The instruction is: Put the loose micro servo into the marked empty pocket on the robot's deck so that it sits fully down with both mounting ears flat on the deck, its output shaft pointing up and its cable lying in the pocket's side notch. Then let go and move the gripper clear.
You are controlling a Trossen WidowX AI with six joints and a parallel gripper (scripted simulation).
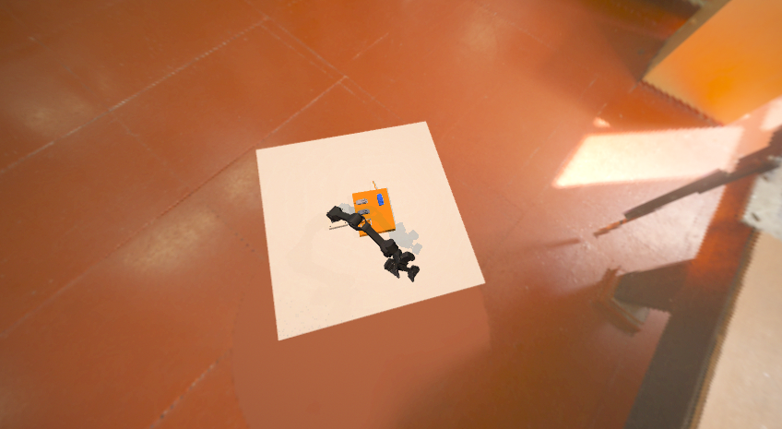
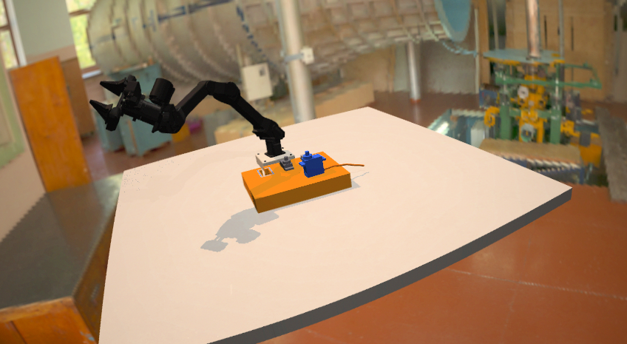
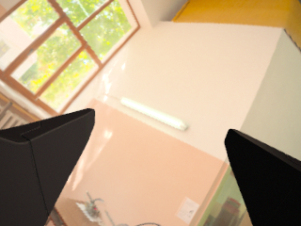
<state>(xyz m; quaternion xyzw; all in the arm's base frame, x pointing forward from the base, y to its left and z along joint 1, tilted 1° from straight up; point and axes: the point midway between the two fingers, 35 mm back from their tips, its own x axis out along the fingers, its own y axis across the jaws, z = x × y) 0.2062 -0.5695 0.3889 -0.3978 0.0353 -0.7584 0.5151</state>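
My gripper tip is 10 cm short of the orange deck, 53 cm to the right of it and 43 cm above it.
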